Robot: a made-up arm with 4 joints. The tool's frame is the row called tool.
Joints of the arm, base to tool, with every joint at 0 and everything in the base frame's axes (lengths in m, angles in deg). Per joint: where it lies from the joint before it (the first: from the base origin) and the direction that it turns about. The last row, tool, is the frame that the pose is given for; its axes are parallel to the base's.
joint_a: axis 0 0 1 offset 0 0 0.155
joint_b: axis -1 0 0 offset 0.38 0.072 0.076
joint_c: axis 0 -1 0 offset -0.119 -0.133 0.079
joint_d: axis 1 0 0 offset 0.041 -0.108 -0.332
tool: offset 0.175 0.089 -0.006
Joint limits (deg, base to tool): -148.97..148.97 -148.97..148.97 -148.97..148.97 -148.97..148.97
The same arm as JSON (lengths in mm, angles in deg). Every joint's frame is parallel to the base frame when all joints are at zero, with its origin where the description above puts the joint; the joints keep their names.
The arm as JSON. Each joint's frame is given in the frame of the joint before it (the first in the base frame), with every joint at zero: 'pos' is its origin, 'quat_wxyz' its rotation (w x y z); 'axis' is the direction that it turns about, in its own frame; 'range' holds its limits. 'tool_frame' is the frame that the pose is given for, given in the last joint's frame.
{
  "length_unit": "mm",
  "angle_unit": "deg",
  "joints": [
    {
      "joint": "joint_a",
      "pos": [
        0.0,
        0.0,
        155.0
      ],
      "quat_wxyz": [
        1.0,
        0.0,
        0.0,
        0.0
      ],
      "axis": [
        0.0,
        0.0,
        1.0
      ],
      "range": [
        -148.97,
        148.97
      ]
    },
    {
      "joint": "joint_b",
      "pos": [
        380.0,
        72.0,
        76.0
      ],
      "quat_wxyz": [
        1.0,
        0.0,
        0.0,
        0.0
      ],
      "axis": [
        -1.0,
        0.0,
        0.0
      ],
      "range": [
        -148.97,
        148.97
      ]
    },
    {
      "joint": "joint_c",
      "pos": [
        -119.0,
        -133.0,
        79.0
      ],
      "quat_wxyz": [
        1.0,
        0.0,
        0.0,
        0.0
      ],
      "axis": [
        0.0,
        -1.0,
        0.0
      ],
      "range": [
        -148.97,
        148.97
      ]
    },
    {
      "joint": "joint_d",
      "pos": [
        41.0,
        -108.0,
        -332.0
      ],
      "quat_wxyz": [
        1.0,
        0.0,
        0.0,
        0.0
      ],
      "axis": [
        1.0,
        0.0,
        0.0
      ],
      "range": [
        -148.97,
        148.97
      ]
    }
  ],
  "tool_frame": {
    "pos": [
      175.0,
      89.0,
      -6.0
    ],
    "quat_wxyz": [
      1.0,
      0.0,
      0.0,
      0.0
    ]
  }
}

